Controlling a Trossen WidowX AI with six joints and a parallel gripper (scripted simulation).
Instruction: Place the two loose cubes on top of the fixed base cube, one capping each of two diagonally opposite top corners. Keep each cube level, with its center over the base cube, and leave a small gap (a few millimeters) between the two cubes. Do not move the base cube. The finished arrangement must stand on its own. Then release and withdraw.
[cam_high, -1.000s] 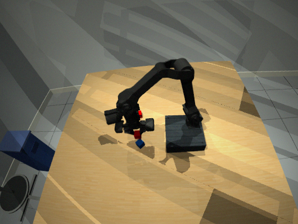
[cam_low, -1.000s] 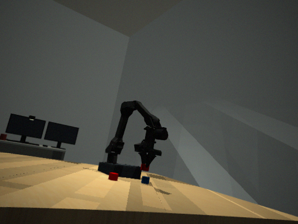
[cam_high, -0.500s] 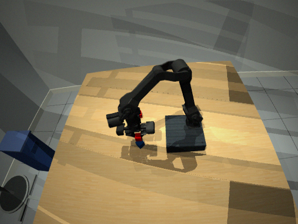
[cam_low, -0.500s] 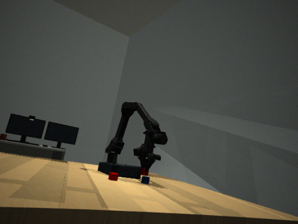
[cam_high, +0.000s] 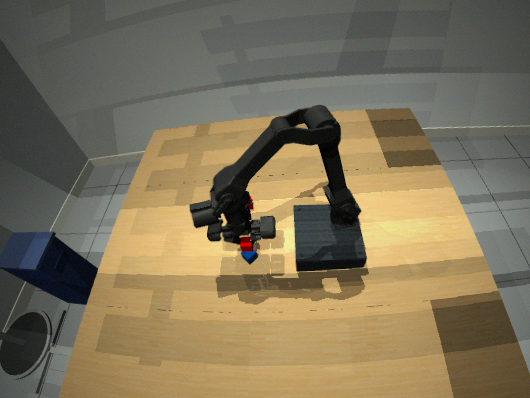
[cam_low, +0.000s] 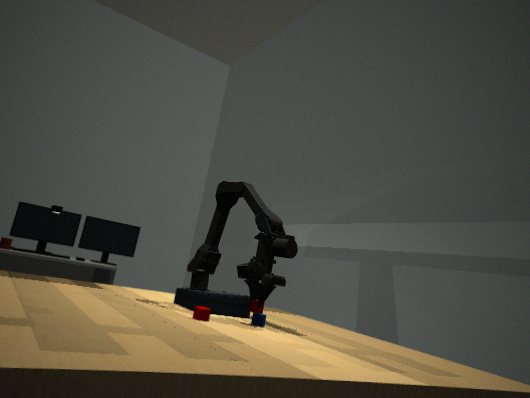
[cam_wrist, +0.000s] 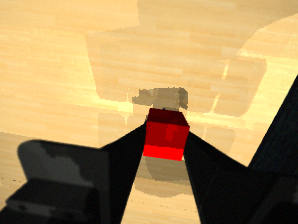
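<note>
My gripper tip is now 40 mm above the blue cube and 20 mm to the right of it.
</note>
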